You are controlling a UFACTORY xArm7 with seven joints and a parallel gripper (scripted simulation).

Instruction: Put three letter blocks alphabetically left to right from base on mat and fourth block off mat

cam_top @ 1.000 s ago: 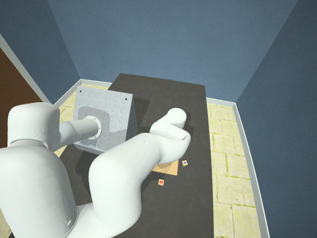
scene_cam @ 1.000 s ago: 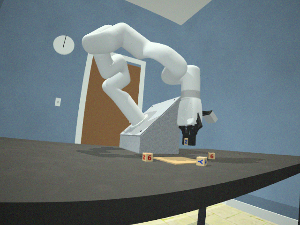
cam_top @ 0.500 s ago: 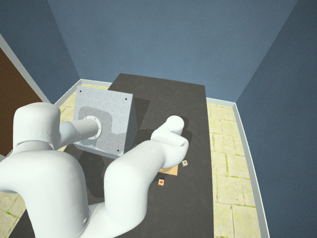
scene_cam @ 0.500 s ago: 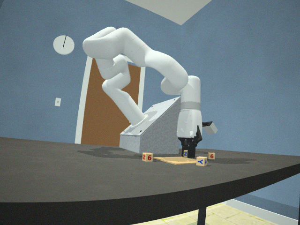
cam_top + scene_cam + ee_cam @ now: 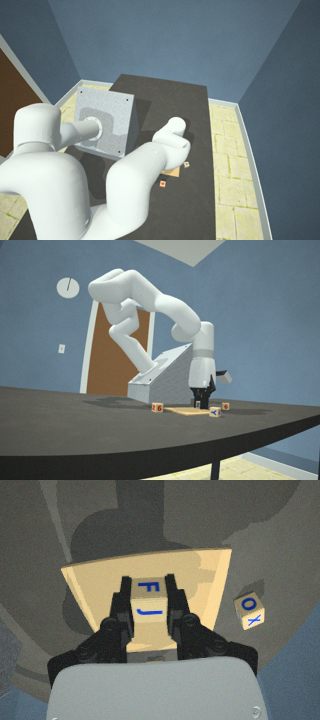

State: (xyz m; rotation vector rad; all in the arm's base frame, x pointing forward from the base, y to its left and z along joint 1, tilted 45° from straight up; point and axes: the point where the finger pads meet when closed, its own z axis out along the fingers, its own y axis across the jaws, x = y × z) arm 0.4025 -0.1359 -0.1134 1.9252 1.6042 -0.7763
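Right now my hand is 1 cm above the block. The rest, counted from my hand: tan mat 4 cm to the right, 3 cm below.
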